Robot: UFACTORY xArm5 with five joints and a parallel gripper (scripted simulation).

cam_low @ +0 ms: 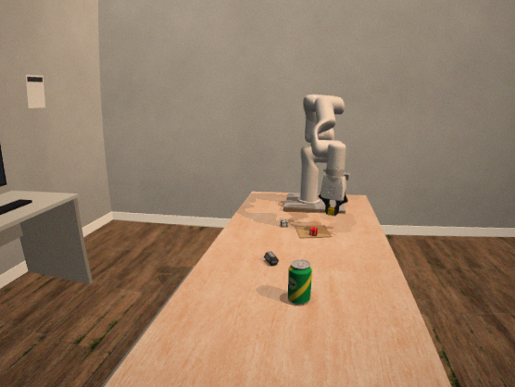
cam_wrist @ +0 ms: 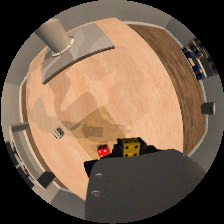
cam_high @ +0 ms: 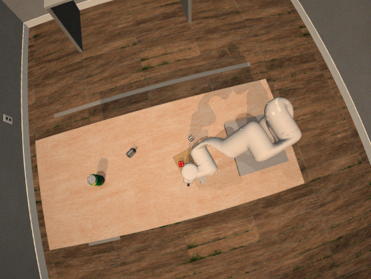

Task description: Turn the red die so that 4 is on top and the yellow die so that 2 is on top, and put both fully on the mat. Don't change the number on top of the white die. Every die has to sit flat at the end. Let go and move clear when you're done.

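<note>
My hand is 40 mm short of the red die, 70 mm to the left of it and 90 mm above it. Also, from my hand: brown mat: 80 mm to the right, 110 mm below; yellow die: 10 mm below; white die: 30 mm behind, 220 mm to the right, 90 mm below.
</note>
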